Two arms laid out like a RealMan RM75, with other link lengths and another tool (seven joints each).
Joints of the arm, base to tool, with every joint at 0 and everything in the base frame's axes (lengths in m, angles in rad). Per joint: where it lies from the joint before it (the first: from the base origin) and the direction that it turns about. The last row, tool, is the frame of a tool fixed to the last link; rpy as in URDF.
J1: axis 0 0 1 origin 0.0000 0.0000 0.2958
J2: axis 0 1 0 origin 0.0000 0.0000 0.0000
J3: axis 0 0 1 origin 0.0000 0.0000 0.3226
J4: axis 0 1 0 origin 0.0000 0.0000 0.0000
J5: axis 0 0 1 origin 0.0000 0.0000 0.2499
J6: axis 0 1 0 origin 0.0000 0.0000 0.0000
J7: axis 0 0 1 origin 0.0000 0.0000 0.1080
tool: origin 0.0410 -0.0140 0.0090 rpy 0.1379 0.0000 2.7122
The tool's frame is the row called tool.
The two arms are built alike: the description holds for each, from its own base.
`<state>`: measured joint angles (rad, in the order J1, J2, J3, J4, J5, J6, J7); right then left.
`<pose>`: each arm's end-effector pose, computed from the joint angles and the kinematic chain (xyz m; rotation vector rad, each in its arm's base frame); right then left.
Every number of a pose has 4 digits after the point. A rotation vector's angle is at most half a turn.
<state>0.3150 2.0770 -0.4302 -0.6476 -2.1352 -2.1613 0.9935 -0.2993 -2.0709 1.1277 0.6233 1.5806 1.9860 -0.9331</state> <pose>0.4300 0.2470 0.0501 0.3403 -2.4058 -0.1484 -0.3153 0.2793 0.0513 -0.4048 2.2238 -0.4350</pose>
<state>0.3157 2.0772 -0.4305 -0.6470 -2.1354 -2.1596 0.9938 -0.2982 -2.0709 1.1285 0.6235 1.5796 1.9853 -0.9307</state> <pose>0.4299 0.2474 0.0498 0.3396 -2.4065 -0.1484 -0.3155 0.2789 0.0513 -0.4031 2.2241 -0.4327</pose>
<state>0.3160 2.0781 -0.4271 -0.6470 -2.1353 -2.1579 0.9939 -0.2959 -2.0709 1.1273 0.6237 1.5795 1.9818 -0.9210</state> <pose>0.4300 0.2476 0.0496 0.3381 -2.4062 -0.1537 -0.3163 0.2782 0.0514 -0.3961 2.2272 -0.4217</pose>
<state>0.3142 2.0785 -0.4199 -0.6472 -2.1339 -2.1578 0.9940 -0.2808 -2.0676 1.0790 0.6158 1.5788 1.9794 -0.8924</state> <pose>0.4306 0.2469 0.0502 0.3347 -2.4044 -0.1650 -0.3255 0.2744 0.0593 -0.3905 2.2160 -0.3405</pose>
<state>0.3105 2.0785 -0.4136 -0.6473 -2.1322 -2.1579 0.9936 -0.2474 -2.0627 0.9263 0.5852 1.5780 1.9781 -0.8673</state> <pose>0.4318 0.2454 0.0509 0.3300 -2.4032 -0.1765 -0.3505 0.2647 0.0806 -0.4298 2.1529 -0.1355</pose>
